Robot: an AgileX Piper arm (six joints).
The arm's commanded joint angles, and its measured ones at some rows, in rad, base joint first. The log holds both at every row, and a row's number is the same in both.
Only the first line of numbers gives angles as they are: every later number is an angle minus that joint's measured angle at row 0.
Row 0, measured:
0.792 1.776 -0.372 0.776 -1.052 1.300
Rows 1 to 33, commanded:
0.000 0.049 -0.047 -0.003 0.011 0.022
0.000 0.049 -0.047 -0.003 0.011 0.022
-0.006 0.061 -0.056 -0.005 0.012 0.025
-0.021 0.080 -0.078 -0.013 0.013 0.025
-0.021 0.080 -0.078 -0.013 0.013 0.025
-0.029 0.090 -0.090 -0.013 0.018 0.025
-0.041 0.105 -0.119 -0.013 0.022 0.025
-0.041 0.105 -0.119 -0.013 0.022 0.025
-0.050 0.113 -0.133 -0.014 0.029 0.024
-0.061 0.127 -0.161 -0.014 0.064 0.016
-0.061 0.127 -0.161 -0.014 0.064 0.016
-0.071 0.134 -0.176 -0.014 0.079 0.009
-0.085 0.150 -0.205 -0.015 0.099 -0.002
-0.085 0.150 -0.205 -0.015 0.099 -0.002
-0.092 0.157 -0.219 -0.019 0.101 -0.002
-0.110 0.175 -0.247 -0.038 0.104 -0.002
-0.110 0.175 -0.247 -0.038 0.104 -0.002
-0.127 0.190 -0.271 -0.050 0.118 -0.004
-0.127 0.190 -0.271 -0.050 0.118 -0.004
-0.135 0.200 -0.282 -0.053 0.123 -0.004
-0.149 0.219 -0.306 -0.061 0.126 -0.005
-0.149 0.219 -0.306 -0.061 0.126 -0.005
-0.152 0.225 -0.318 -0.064 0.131 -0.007
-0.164 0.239 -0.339 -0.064 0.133 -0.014
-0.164 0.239 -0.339 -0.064 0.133 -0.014
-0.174 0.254 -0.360 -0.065 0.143 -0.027
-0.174 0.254 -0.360 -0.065 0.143 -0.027
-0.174 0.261 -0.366 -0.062 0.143 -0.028
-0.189 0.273 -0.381 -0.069 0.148 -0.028
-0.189 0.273 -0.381 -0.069 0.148 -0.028
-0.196 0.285 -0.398 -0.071 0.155 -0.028
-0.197 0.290 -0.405 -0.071 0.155 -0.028
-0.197 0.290 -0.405 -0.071 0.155 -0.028
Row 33, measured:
-0.188 0.280 -0.383 -0.056 0.146 -0.010
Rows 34 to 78, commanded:
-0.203 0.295 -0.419 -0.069 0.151 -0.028
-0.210 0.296 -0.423 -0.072 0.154 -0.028
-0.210 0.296 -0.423 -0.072 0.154 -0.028
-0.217 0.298 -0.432 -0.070 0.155 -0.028
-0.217 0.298 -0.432 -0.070 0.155 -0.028
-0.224 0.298 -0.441 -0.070 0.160 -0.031
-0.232 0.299 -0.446 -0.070 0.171 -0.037
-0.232 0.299 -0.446 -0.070 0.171 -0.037
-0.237 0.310 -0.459 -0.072 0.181 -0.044
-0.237 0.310 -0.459 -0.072 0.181 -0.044
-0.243 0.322 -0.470 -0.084 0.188 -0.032
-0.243 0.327 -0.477 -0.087 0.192 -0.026
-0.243 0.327 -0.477 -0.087 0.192 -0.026
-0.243 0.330 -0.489 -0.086 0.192 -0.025
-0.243 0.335 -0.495 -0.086 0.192 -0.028
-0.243 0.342 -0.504 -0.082 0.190 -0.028
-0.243 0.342 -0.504 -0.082 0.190 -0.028
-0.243 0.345 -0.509 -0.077 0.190 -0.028
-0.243 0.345 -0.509 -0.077 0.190 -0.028
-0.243 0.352 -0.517 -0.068 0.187 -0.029
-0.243 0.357 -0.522 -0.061 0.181 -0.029
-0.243 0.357 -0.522 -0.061 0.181 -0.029
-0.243 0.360 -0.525 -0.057 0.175 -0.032
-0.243 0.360 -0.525 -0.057 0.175 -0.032
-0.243 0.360 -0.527 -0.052 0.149 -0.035
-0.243 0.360 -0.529 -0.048 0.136 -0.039
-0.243 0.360 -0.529 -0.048 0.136 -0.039
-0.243 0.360 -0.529 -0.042 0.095 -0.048
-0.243 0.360 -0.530 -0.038 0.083 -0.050
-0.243 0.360 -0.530 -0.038 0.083 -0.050
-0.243 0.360 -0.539 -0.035 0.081 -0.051
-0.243 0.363 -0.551 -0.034 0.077 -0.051
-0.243 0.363 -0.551 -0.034 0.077 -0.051
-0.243 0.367 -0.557 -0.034 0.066 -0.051
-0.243 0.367 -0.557 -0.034 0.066 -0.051
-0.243 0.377 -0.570 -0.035 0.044 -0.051
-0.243 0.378 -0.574 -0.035 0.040 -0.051
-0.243 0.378 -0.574 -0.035 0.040 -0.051
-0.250 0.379 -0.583 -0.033 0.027 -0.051
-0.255 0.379 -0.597 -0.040 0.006 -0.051
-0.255 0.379 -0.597 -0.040 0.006 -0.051
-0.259 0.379 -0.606 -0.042 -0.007 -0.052
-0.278 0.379 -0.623 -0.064 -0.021 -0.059
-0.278 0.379 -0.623 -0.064 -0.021 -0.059
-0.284 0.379 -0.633 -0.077 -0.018 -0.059
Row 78, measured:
-0.236 0.389 -0.557 0.000 0.159 -0.047
